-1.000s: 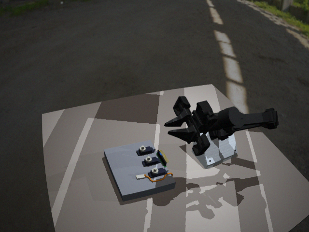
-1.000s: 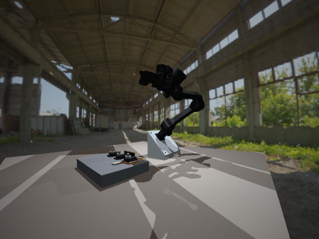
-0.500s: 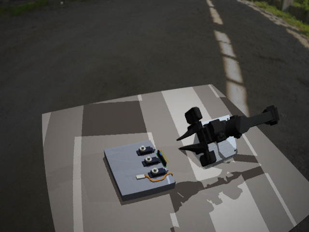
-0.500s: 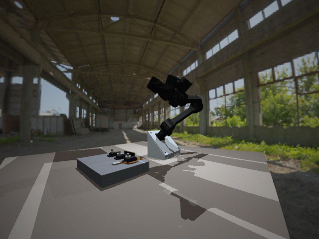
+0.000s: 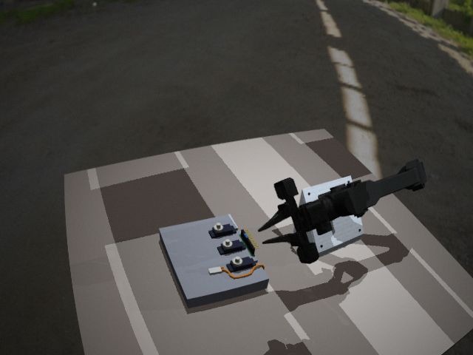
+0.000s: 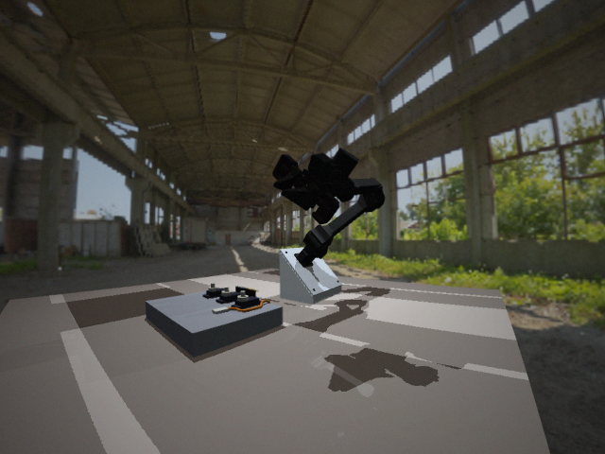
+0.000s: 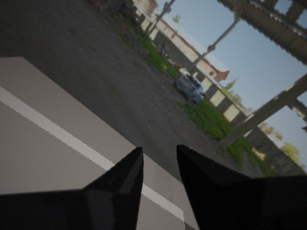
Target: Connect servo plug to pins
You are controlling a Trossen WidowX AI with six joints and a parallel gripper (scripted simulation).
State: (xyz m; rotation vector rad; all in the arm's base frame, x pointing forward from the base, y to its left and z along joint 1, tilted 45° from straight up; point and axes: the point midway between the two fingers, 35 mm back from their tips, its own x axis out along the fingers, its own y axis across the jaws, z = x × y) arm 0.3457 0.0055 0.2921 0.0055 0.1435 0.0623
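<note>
Now: the blue band 11 cm behind my gripper tip, 24 cm to the right of it and 25 cm below it. From my gripper tip the other things lie so: grey printed holder: 5 cm ahead, 24 cm to the right, 30 cm below.
</note>
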